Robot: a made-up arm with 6 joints. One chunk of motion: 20 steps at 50 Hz.
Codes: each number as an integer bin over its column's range. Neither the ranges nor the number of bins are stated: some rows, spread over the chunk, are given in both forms.
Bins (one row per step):
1: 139 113 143 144 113 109
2: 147 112 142 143 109 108
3: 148 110 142 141 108 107
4: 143 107 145 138 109 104
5: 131 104 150 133 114 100
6: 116 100 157 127 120 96
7: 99 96 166 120 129 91
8: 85 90 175 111 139 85
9: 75 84 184 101 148 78
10: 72 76 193 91 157 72
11: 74 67 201 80 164 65
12: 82 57 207 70 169 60
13: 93 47 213 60 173 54
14: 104 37 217 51 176 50
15: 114 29 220 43 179 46
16: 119 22 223 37 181 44
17: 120 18 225 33 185 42
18: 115 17 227 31 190 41
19: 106 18 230 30 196 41
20: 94 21 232 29 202 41
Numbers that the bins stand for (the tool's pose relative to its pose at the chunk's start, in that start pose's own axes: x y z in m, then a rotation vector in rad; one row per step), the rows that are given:
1: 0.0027 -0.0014 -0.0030 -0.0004 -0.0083 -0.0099
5: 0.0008 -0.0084 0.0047 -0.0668 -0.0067 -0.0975
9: -0.0124 -0.0241 0.0420 -0.2600 0.0480 -0.3114
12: -0.0107 -0.0453 0.0673 -0.4473 0.0817 -0.4865
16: -0.0020 -0.0727 0.0849 -0.6465 0.1010 -0.6421
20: -0.0079 -0.0735 0.0947 -0.6949 0.1348 -0.6713
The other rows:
2: 0.0046 -0.0022 -0.0041 -0.0064 -0.0147 -0.0196
3: 0.0048 -0.0037 -0.0041 -0.0185 -0.0164 -0.0294
4: 0.0036 -0.0061 -0.0008 -0.0366 -0.0147 -0.0585
6: -0.0027 -0.0116 0.0124 -0.1030 0.0029 -0.1364
7: -0.0067 -0.0147 0.0223 -0.1453 0.0174 -0.1850
8: -0.0100 -0.0194 0.0322 -0.1996 0.0335 -0.2433
10: -0.0131 -0.0304 0.0519 -0.3204 0.0624 -0.3698
11: -0.0126 -0.0375 0.0607 -0.3869 0.0737 -0.4378
13: -0.0081 -0.0531 0.0739 -0.5076 0.0882 -0.5448
14: -0.0055 -0.0610 0.0783 -0.5620 0.0930 -0.5837
15: -0.0032 -0.0673 0.0816 -0.6103 0.0978 -0.6226
17: -0.0018 -0.0759 0.0871 -0.6707 0.1075 -0.6615
18: -0.0029 -0.0767 0.0893 -0.6828 0.1155 -0.6713
19: -0.0051 -0.0759 0.0925 -0.6888 0.1251 -0.6713

